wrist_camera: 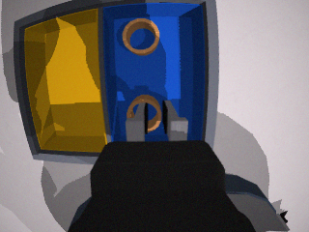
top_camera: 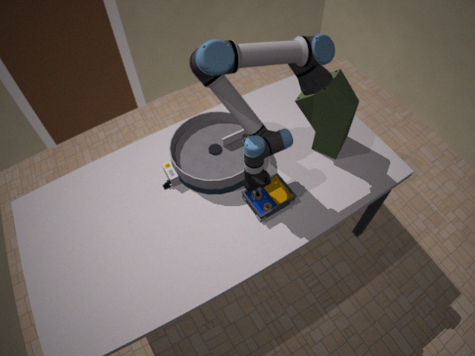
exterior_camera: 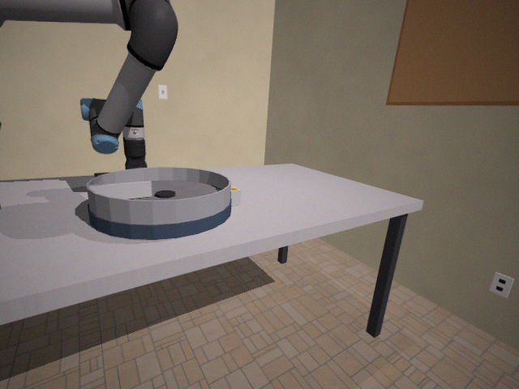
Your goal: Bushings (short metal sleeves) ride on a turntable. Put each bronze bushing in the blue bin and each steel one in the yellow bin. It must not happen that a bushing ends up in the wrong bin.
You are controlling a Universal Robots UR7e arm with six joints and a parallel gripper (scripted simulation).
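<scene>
Now: hand 4 cm to the right of the blue bin and 4 cm past it. Also, from my hand: grey turntable: 30 cm to the right, 2 cm behind, 2 cm above.
</scene>
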